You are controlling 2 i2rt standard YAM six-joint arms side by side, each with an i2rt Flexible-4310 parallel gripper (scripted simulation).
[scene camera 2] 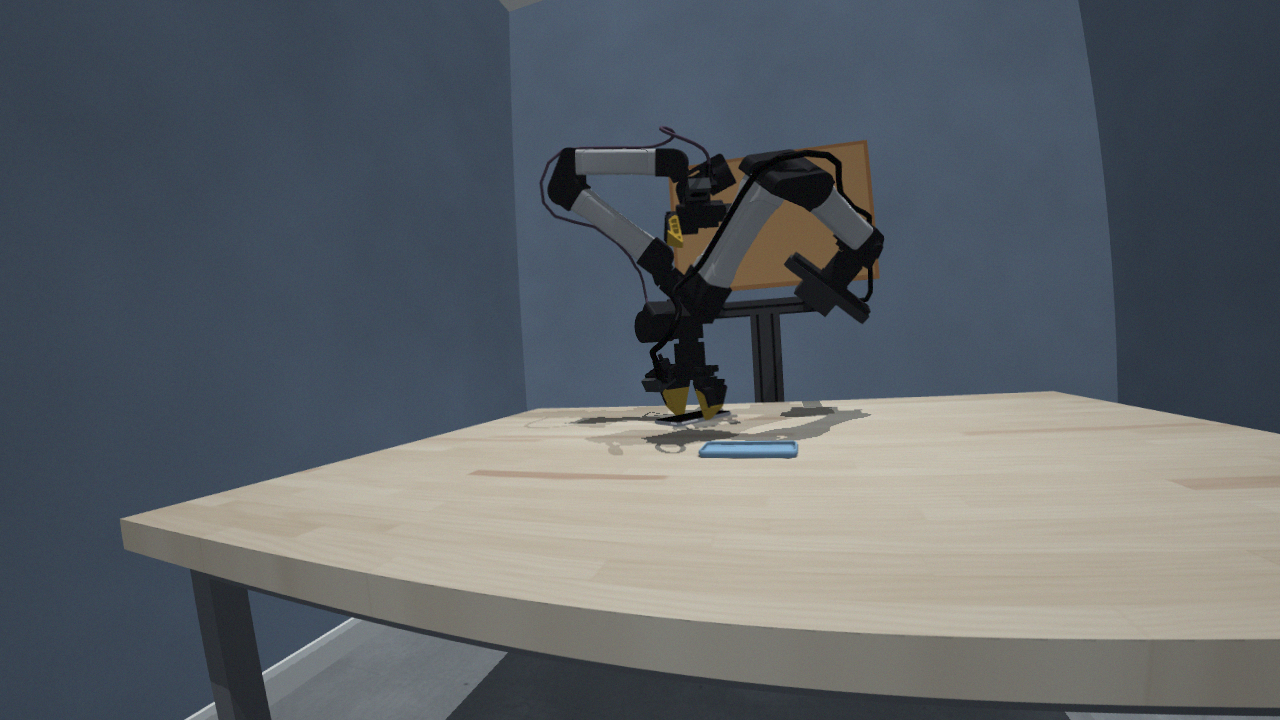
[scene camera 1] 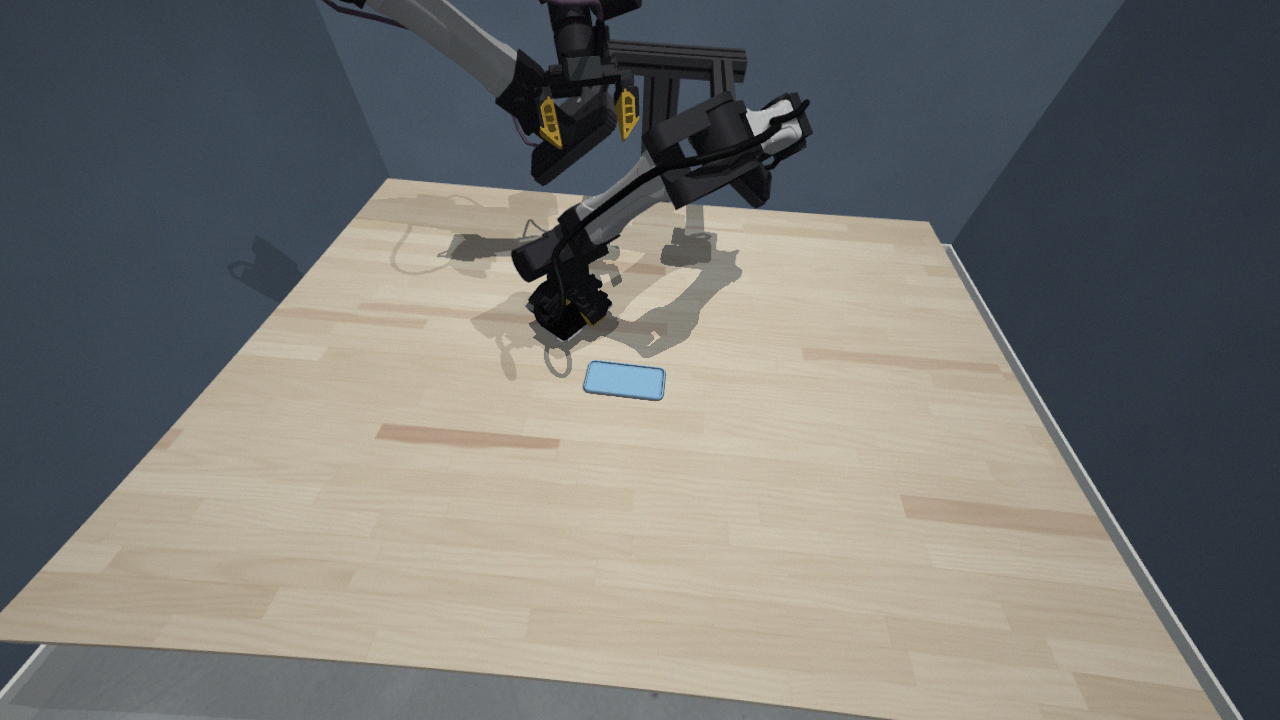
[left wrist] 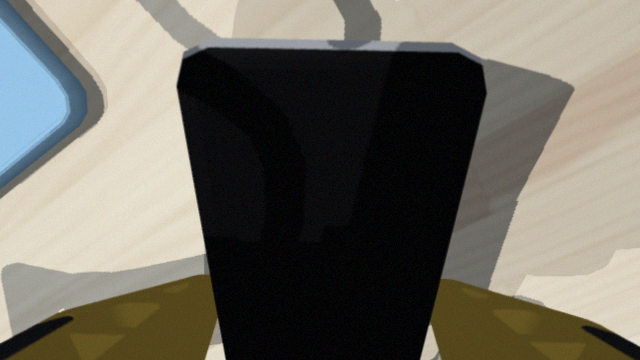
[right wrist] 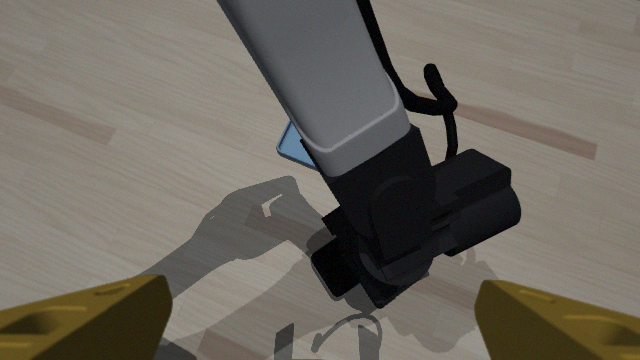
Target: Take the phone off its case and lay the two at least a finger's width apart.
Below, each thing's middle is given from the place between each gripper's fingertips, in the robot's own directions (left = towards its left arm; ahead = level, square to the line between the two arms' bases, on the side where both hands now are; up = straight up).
Right now my left hand is 10 mm above the black phone (left wrist: pixel 328 174).
The black phone is 4 cm ahead of my right hand (scene camera 1: pixel 592 144), 4 cm to the right of it and 34 cm below it.
